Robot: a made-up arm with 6 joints. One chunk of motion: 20 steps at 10 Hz.
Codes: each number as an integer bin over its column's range. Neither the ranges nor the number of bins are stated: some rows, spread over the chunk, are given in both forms.
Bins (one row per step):
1: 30 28 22 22 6 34
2: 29 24 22 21 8 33
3: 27 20 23 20 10 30
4: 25 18 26 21 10 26
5: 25 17 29 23 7 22
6: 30 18 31 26 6 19
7: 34 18 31 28 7 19
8: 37 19 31 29 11 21
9: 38 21 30 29 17 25
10: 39 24 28 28 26 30
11: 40 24 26 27 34 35
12: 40 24 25 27 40 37
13: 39 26 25 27 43 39
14: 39 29 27 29 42 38
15: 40 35 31 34 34 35
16: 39 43 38 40 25 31
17: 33 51 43 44 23 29
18: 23 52 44 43 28 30
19: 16 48 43 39 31 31
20: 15 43 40 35 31 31
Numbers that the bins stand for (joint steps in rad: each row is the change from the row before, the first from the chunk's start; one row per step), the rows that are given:
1: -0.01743 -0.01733 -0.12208 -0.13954 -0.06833 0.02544
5: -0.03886 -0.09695 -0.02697 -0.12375 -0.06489 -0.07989
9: 0.01686 -0.06800 -0.01338 -0.02898 -0.03044 -0.05356
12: 0.02543 -0.04629 -0.08132 -0.06057 0.04878 0.05178
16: 0.02114 0.09124 0.09532 0.14475 -0.00289 -0.00089
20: -0.08171 0.09124 0.12249 0.06578 0.01778 -0.00089
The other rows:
2: -0.02171 -0.04629 -0.12208 -0.15533 -0.06144 0.01667
3: -0.03029 -0.07524 -0.10849 -0.17113 -0.05456 -0.00967
4: -0.03886 -0.08971 -0.06773 -0.15533 -0.05456 -0.04478
6: -0.01743 -0.08971 0.00021 -0.07637 -0.06833 -0.10622
7: -0.00029 -0.08971 0.00021 -0.04478 -0.06489 -0.10622
8: 0.01257 -0.08248 0.00021 -0.02898 -0.05111 -0.08867
10: 0.02114 -0.04629 -0.04056 -0.04478 0.00056 -0.00967
11: 0.02543 -0.04629 -0.06773 -0.06057 0.02811 0.03422
13: 0.02114 -0.03181 -0.08132 -0.06057 0.05911 0.06933
14: 0.02114 -0.01010 -0.05414 -0.02898 0.05567 0.06056
15: 0.02543 0.03333 0.00021 0.04998 0.02811 0.03422
17: -0.00457 0.14914 0.16325 0.20792 -0.00978 -0.01844
18: -0.04743 0.15638 0.17684 0.19213 0.00744 -0.00967
19: -0.07743 0.12743 0.16325 0.12895 0.01778 -0.00089

